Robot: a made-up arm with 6 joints.
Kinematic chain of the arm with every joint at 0, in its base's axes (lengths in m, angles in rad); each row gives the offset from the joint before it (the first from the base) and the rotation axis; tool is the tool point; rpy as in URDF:
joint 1: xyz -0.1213 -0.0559 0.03 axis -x
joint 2: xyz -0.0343 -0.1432 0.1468 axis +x
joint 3: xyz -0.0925 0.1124 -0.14 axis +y
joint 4: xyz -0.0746 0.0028 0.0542 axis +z
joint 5: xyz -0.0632 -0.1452 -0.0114 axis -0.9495 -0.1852 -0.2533
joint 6: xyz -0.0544 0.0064 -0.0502 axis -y
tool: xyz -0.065 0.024 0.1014 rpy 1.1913 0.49 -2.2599
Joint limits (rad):
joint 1: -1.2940..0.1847
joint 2: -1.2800..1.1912
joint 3: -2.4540..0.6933
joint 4: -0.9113..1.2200
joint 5: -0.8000..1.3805
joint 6: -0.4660..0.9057
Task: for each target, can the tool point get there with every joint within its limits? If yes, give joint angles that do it. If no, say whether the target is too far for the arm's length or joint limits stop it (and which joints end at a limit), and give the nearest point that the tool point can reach.
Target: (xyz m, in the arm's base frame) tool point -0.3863 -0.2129 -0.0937
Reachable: yes | joints -0.9400 0.7609 0.2627 0.7082 0.1233 0.2545
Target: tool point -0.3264 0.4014 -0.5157
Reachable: no: joint limits stop it (at a limit: joint 1, joint 4, joint 5) | nearest point -0.2946 0.1933 -0.3694 | short by 0.256 m
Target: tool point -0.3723 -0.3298 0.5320
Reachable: no: joint limits stop it (at a limit: joint 2, joint 3, joint 4) | nearest point -0.4279 -0.2557 0.3961 | short by 0.164 m
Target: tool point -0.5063 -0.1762 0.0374
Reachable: yes | joints -0.4202 0.9799 -0.0649 0.2246 -0.1758 0.3380
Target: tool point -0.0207 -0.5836 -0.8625
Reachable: no: too far | nearest point -0.1486 -0.3557 -0.4770 | short by 0.466 m
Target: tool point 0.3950 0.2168 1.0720
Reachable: no: too far | nearest point -0.0196 0.0368 0.3843 | short by 0.823 m
